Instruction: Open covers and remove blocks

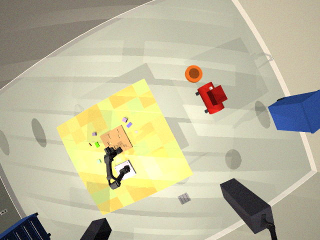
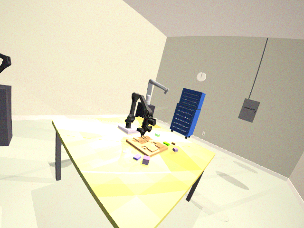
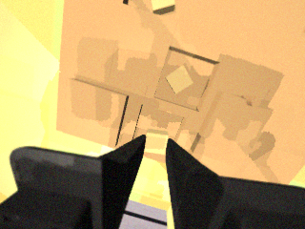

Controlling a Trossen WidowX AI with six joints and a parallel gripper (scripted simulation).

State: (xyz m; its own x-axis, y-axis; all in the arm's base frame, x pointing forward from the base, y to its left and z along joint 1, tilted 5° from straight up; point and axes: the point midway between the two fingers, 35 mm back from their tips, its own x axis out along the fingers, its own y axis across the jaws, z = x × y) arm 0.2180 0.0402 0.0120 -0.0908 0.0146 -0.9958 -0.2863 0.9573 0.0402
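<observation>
The tan puzzle board is 110 mm ahead of my gripper tip and 20 mm below it. The rest, counted from my gripper tip: lilac block 290 mm ahead, 210 mm to the left, 30 mm below; brown block 190 mm ahead, 310 mm to the left, 30 mm below.
</observation>
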